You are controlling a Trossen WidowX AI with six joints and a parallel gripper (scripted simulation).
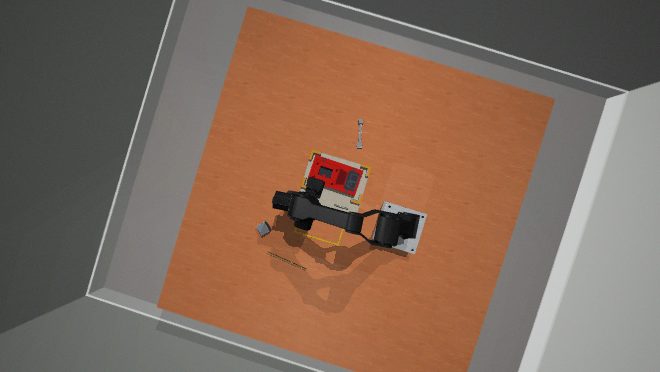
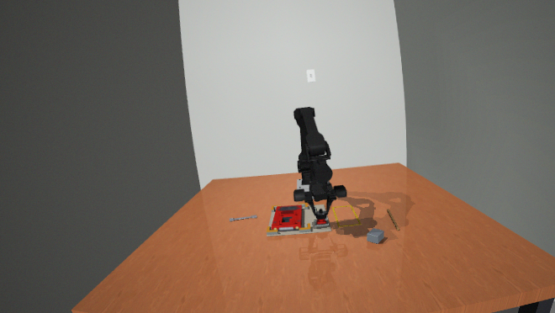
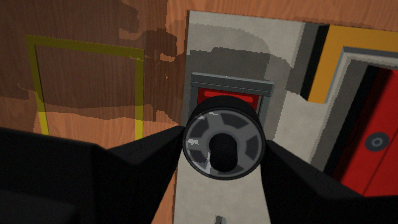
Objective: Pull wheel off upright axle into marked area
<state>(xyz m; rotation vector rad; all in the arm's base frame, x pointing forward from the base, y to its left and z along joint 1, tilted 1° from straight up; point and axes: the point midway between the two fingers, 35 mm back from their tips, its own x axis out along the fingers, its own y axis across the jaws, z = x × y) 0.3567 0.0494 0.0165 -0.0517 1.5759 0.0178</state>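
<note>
My gripper tip is right at the wheel. Round my gripper tip: axle: right at my gripper tip; then thin dark rod: 27 cm to the left, 3 cm below, 2 cm ahead.
</note>
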